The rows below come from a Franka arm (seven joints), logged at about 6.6 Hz.
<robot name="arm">
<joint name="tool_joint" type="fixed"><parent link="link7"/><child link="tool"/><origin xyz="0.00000 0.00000 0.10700"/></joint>
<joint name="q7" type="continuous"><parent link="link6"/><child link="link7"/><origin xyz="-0.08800 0.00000 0.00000" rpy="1.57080 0.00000 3.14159"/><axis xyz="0 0 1"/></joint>
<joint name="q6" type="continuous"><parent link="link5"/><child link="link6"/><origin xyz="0.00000 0.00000 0.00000" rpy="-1.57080 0.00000 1.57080"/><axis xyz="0 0 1"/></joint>
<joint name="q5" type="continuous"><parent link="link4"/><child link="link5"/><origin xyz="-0.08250 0.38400 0.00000" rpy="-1.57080 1.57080 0.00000"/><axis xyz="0 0 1"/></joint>
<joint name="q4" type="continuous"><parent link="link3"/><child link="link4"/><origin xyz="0.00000 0.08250 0.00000" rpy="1.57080 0.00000 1.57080"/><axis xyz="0 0 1"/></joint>
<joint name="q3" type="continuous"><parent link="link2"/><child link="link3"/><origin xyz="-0.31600 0.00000 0.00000" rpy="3.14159 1.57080 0.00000"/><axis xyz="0 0 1"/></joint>
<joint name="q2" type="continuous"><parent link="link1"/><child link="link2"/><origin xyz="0.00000 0.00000 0.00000" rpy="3.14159 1.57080 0.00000"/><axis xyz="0 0 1"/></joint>
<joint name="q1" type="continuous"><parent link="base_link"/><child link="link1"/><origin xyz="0.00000 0.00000 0.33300" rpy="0.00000 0.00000 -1.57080"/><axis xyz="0 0 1"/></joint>
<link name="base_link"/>
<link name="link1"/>
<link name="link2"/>
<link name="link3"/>
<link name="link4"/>
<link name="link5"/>
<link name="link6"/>
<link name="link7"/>
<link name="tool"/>
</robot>
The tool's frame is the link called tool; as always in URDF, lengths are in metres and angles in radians. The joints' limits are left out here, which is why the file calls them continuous.
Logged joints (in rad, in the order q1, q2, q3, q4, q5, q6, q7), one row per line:
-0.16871 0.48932 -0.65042 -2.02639 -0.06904 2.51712 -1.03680
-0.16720 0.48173 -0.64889 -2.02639 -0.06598 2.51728 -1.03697
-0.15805 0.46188 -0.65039 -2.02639 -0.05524 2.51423 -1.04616
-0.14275 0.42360 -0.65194 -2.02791 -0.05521 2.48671 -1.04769
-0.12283 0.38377 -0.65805 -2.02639 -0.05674 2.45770 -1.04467
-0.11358 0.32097 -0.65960 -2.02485 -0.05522 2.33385 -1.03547
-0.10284 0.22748 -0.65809 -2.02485 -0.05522 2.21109 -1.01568
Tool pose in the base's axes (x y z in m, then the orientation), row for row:
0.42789 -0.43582 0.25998 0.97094 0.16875 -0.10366 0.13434
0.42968 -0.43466 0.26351 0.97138 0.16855 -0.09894 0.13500
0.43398 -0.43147 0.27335 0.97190 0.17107 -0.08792 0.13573
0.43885 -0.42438 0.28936 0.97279 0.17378 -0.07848 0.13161
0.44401 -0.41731 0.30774 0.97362 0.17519 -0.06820 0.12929
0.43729 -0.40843 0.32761 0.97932 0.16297 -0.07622 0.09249
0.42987 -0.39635 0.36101 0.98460 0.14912 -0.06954 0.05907
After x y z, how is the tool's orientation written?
As a quaternion, x y z w.
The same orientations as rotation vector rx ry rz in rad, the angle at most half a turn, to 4 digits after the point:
2.8142 0.4891 -0.3004
2.8144 0.4883 -0.2867
2.8147 0.4954 -0.2546
2.8239 0.5045 -0.2278
2.8300 0.5092 -0.1982
2.9077 0.4839 -0.2263
2.9820 0.4516 -0.2106

